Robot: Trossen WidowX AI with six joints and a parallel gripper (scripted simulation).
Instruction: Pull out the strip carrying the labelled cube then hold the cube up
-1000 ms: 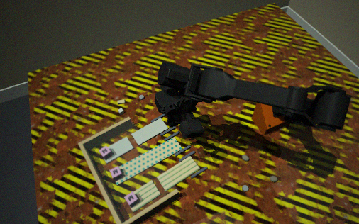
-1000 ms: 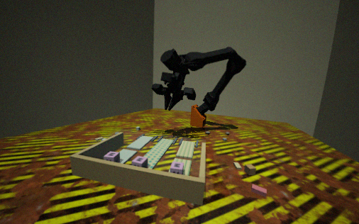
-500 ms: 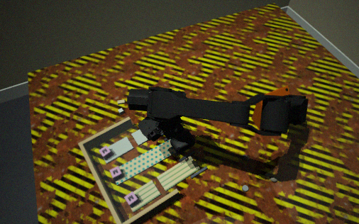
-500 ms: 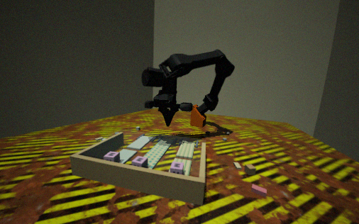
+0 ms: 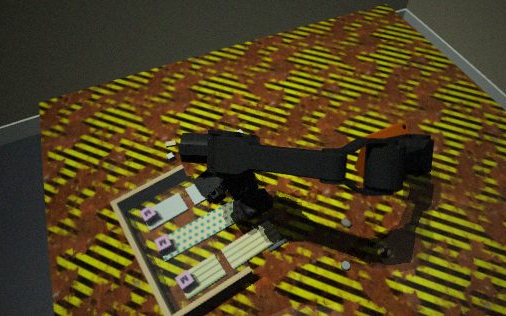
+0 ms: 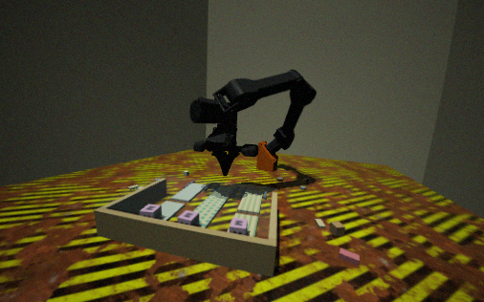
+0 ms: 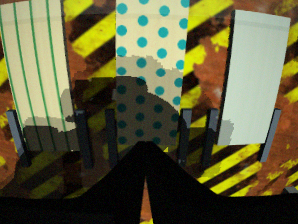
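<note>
Right now the dotted strip is 90 mm ahead of my gripper tip, 50 mm below it and 20 mm to the left of it.
</note>
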